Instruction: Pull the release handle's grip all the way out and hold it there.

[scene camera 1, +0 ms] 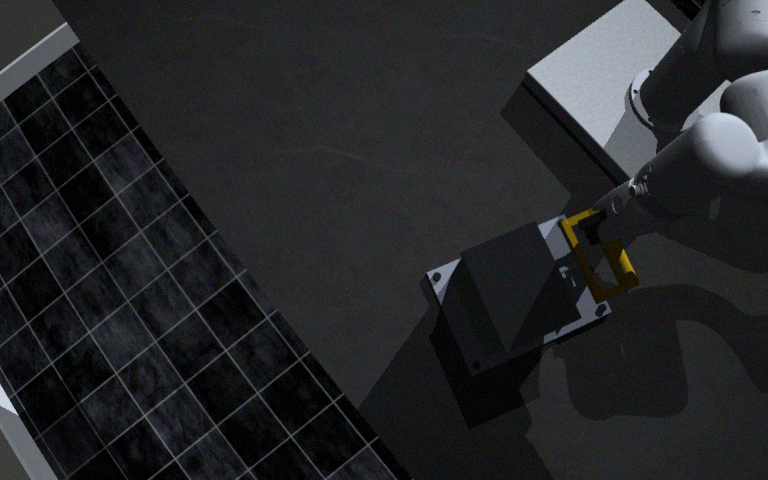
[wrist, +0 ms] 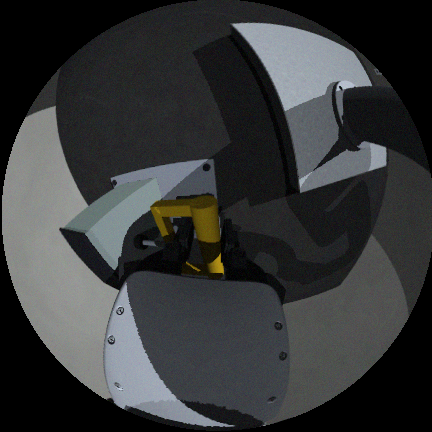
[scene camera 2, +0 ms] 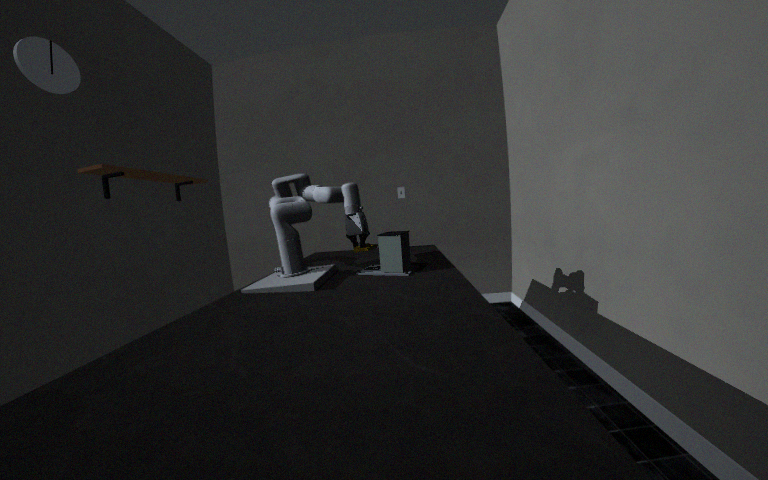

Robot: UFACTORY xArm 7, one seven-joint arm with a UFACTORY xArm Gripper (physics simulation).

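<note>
The release handle is a yellow rectangular frame with a round grip bar [scene camera 1: 626,267] [wrist: 206,225] on its side away from the housing; it also shows small as a yellow handle [scene camera 2: 364,247] in scene camera 2. The pale green housing [scene camera 1: 504,277] [scene camera 2: 391,253] [wrist: 119,212] stands on a light base plate [scene camera 1: 552,236] [wrist: 182,172]. A gap shows between housing and frame, with a short metal rod [wrist: 152,243] in it. My gripper [scene camera 1: 595,227] [scene camera 2: 357,243] [wrist: 208,226] points down and is shut on the grip, one finger on each side of the bar. The fingertips are partly hidden in shadow.
The arm's white pedestal [scene camera 1: 600,84] [scene camera 2: 288,283] [wrist: 305,85] stands near the handle. The dark table [scene camera 1: 283,186] [scene camera 2: 339,367] carries it and the housing. A tiled floor [scene camera 1: 130,283] lies past the table's edge. A wall shelf [scene camera 2: 141,174] is far off.
</note>
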